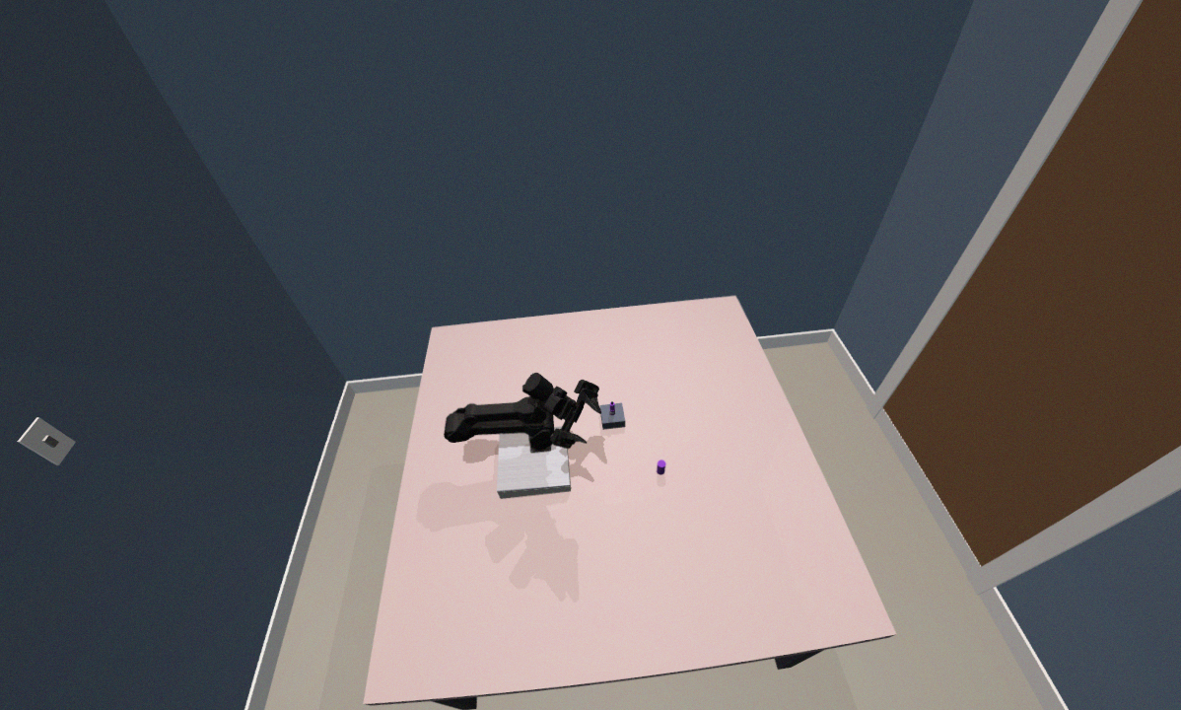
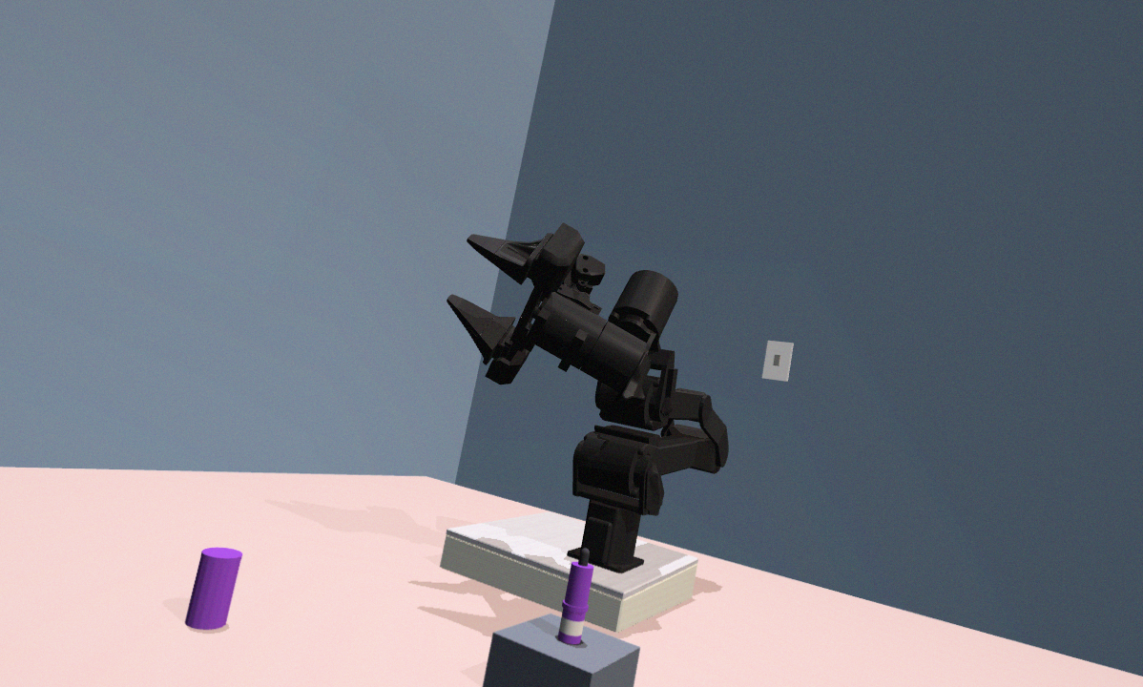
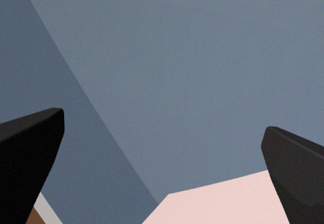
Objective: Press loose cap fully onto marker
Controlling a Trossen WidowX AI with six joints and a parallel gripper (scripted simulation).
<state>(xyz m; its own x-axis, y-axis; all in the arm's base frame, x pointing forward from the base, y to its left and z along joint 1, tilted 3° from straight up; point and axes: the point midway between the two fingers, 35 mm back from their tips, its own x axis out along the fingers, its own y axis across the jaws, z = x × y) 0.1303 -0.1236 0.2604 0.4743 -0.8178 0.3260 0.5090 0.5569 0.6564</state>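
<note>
My gripper tip is now 280 mm above the purple cap, 200 mm short of it and 20 mm to the right of it. The rest, counted from my gripper tip: grey holder block: 290 mm below, 230 mm to the left, 80 mm ahead; purple marker: 240 mm below, 230 mm to the left, 80 mm ahead.
</note>
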